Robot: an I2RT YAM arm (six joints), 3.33 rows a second.
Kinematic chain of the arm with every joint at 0, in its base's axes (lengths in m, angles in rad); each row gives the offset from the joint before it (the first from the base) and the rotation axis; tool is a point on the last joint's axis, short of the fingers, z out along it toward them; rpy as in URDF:
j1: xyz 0 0 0.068 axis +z
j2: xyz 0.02 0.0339 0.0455 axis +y
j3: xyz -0.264 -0.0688 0 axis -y
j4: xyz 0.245 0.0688 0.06 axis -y
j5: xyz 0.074 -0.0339 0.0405 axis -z
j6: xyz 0.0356 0 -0.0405 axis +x
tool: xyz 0 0 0 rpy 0 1.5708 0
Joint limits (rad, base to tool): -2.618..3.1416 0..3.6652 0..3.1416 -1.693..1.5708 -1.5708..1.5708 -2.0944..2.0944
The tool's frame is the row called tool.
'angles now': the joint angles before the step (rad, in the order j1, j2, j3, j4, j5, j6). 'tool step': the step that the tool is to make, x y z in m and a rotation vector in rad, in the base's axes. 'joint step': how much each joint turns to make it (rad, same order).
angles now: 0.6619, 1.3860, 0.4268, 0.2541, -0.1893, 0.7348
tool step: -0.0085, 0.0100, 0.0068, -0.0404, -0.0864, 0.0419
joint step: 0.0641, -0.0280, 0.0020, 0.0025, 0.0719, -0.0532
